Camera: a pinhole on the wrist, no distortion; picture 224 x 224 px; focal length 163.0 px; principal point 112.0 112.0 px. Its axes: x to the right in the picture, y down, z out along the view. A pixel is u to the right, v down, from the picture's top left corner.
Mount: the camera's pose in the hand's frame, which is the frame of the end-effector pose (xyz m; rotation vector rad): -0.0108 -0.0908 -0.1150 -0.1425 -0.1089 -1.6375
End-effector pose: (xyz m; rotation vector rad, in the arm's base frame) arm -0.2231 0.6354 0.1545 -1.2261 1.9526 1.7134
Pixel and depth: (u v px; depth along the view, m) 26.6 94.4 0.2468
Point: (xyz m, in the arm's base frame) -0.3007 0.7388 0.1934
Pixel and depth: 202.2 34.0 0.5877
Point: 0.0086 1.2489 0.0150
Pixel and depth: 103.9 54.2 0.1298
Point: -0.1509 0.6722 0.1455
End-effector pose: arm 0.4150 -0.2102 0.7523 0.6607 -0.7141 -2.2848
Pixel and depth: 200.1 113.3 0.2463
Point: 0.2528 -0.0379 0.7467
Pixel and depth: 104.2 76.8 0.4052
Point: 0.2973 -0.0607 0.9791
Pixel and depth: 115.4 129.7 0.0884
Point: 0.3975 -0.1684 0.6815
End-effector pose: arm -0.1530 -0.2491 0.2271 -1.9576 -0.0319 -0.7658
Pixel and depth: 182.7 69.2 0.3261
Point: -0.1738 0.0540 0.2426
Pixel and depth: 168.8 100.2 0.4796
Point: -0.0558 0.1664 0.2268
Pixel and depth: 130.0 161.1 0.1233
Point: -0.1553 -0.2064 0.3091
